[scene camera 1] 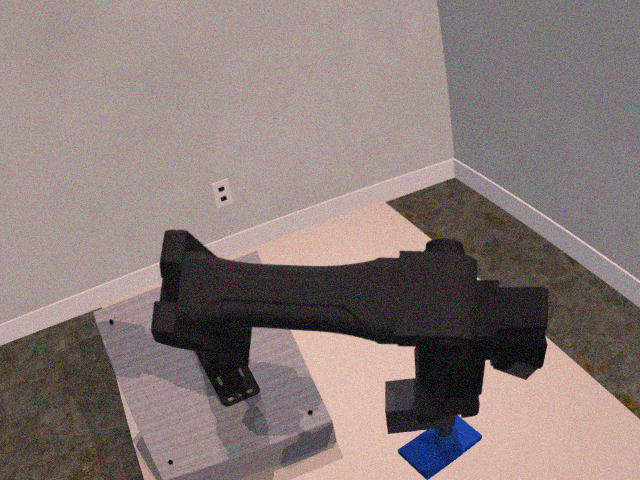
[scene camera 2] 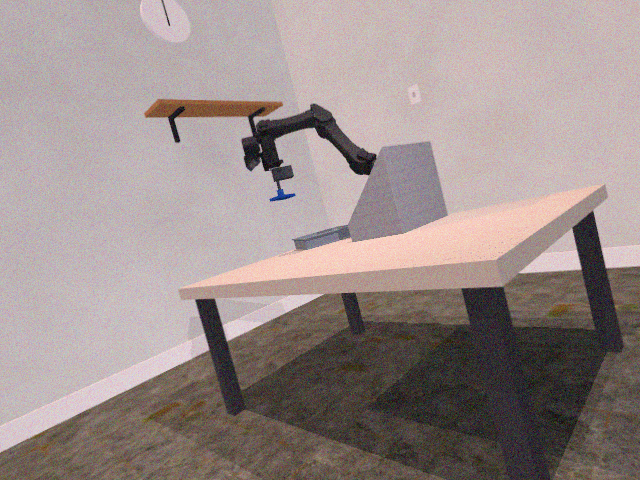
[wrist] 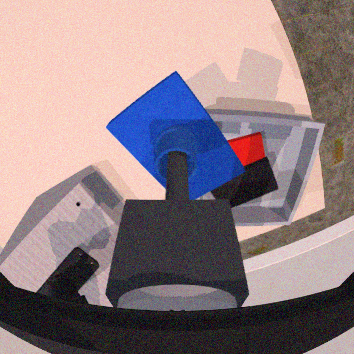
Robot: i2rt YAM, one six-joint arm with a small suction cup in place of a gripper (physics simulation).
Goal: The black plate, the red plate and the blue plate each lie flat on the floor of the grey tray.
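My suction gripper holds the blue plate by its upper face. The blue plate hangs nearly level, high above the table. The grey tray stands on the table, lower than the plate; it does not show in scene camera 1. In the wrist view the red plate and the black plate are inside the tray, side by side. The blue plate hides part of both and of the tray's left side. Whether they overlap or lie fully flat is unclear.
A grey sloped block carries the arm's base beside the tray. The pale table has its edge just beyond the tray. A wooden shelf is on the wall behind the arm.
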